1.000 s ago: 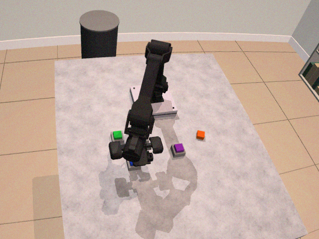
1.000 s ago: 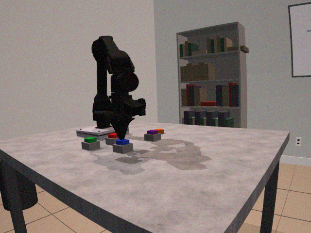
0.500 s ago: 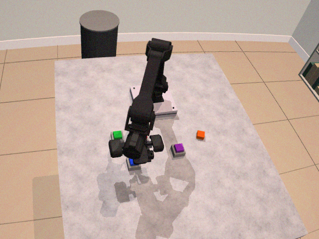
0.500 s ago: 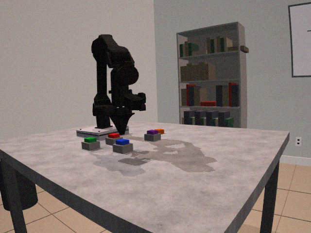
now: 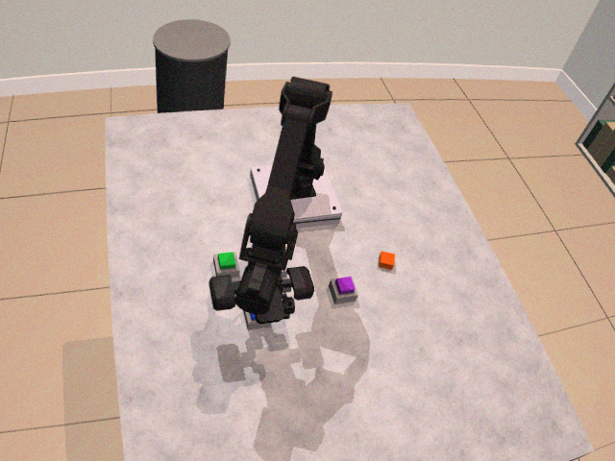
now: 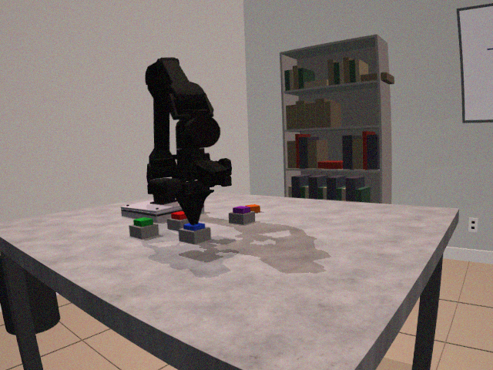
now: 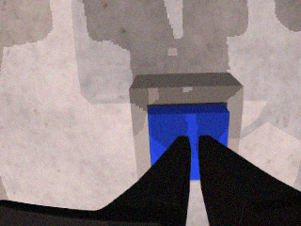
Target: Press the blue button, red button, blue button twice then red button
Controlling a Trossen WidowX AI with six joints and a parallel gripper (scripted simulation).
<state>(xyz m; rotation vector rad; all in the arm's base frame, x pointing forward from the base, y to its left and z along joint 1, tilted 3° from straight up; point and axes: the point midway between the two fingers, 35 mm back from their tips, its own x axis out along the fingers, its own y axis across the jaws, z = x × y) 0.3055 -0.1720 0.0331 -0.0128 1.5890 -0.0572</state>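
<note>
My gripper tip is 10 mm above the blue button. The rest, counted from my gripper tip: green button: 130 mm behind, 40 mm to the right; then purple button: 190 mm to the left, 30 mm behind; then red button: 110 mm behind, 60 mm to the left.
</note>
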